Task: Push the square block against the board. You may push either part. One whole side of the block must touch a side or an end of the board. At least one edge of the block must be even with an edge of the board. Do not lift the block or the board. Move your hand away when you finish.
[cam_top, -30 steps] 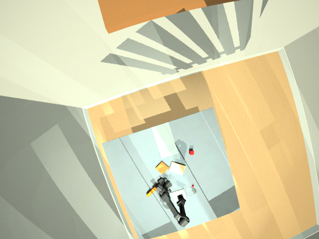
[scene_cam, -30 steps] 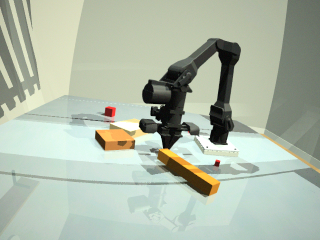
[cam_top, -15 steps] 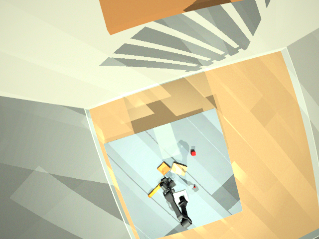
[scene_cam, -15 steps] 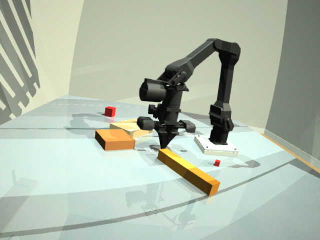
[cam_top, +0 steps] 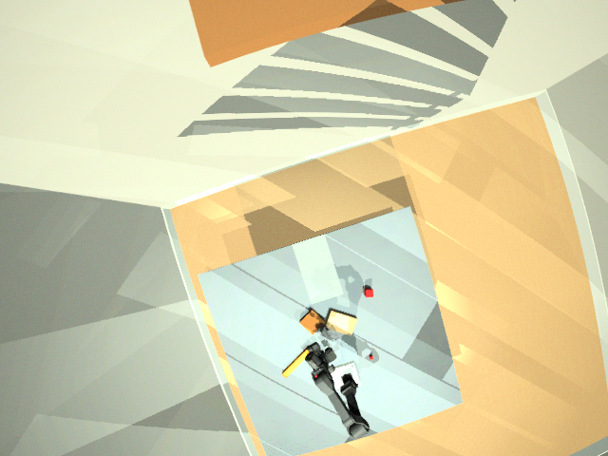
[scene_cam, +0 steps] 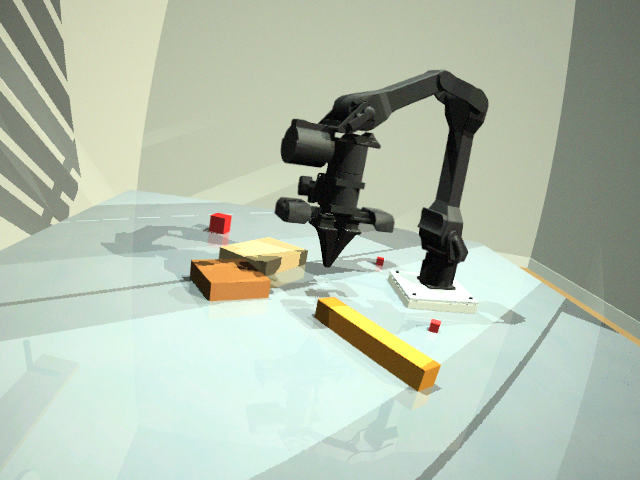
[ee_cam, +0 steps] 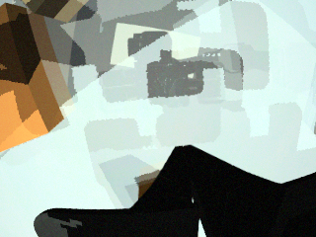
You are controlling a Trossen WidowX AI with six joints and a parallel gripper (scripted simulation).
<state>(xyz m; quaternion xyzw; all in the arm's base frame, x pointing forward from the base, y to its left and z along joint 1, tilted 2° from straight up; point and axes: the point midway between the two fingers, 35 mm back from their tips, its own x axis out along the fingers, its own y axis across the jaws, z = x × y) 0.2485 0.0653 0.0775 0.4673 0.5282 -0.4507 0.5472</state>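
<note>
Now: gripper tip 160 mm short of the orange square block, 20 mm to the left of it and 50 mm above it. The rest, counted from my gripper tip: flat pale block (80 mm ahead, 170 mm to the right, 50 mm below); red cube (180 mm ahead, 380 mm to the right, 40 mm below); long orange board (40 mm behind, 160 mm to the left, 50 mm below).
</note>
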